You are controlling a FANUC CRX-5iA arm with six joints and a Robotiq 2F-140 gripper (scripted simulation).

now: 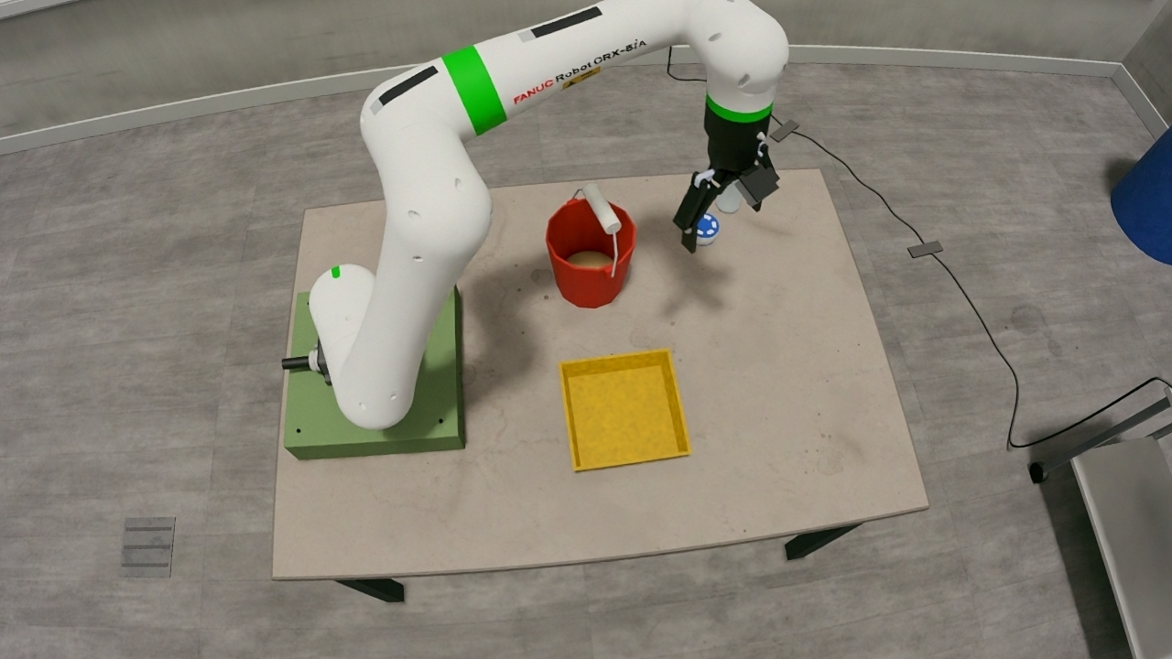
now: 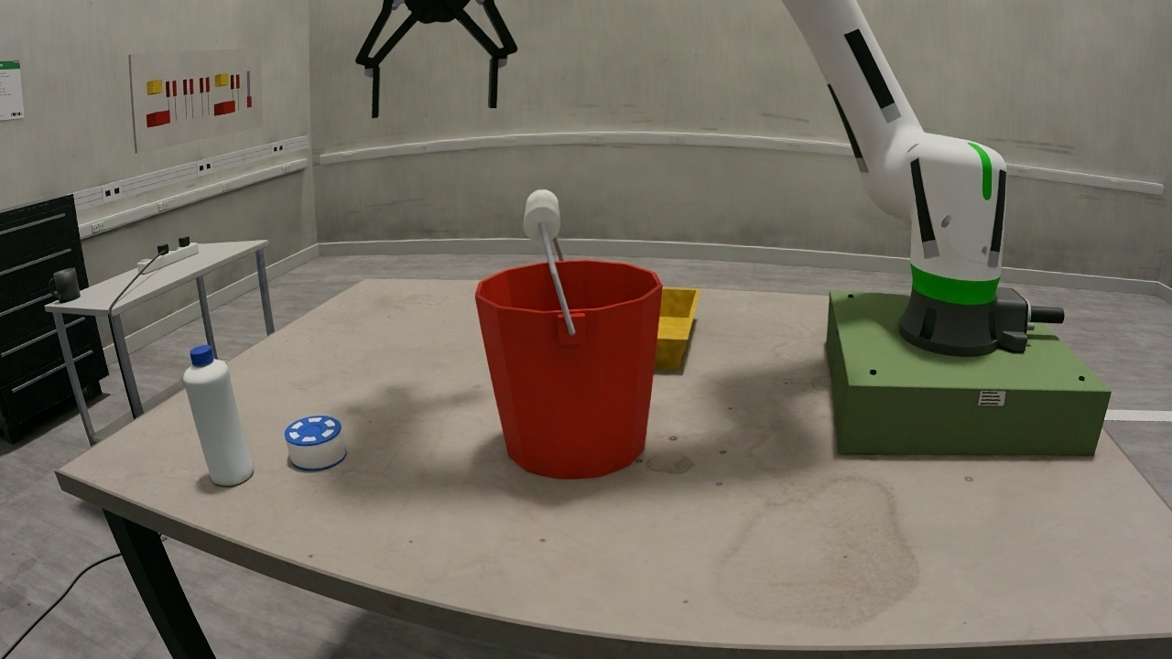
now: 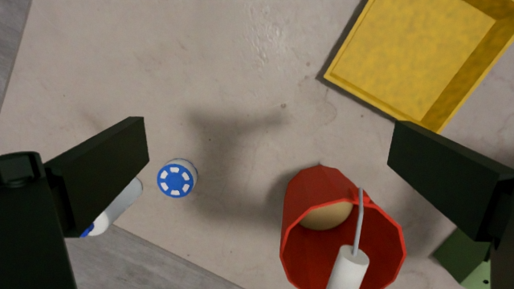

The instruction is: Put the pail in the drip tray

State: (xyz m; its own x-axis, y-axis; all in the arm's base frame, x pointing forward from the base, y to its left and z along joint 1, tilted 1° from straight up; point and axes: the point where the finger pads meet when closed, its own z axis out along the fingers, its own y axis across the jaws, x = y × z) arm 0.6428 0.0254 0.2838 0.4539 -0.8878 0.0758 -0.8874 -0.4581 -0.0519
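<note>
Right now the pail handle is 180 mm behind my hand, 150 mm below it and 140 mm to the left of it. From my hand the other things lie so: yellow drip tray (350 mm below, 180 mm to the right, 180 mm behind); then red pail (210 mm below, 190 mm behind, 140 mm to the left); then blue-and-white round puck (340 mm below, 240 mm to the left, 80 mm ahead).
</note>
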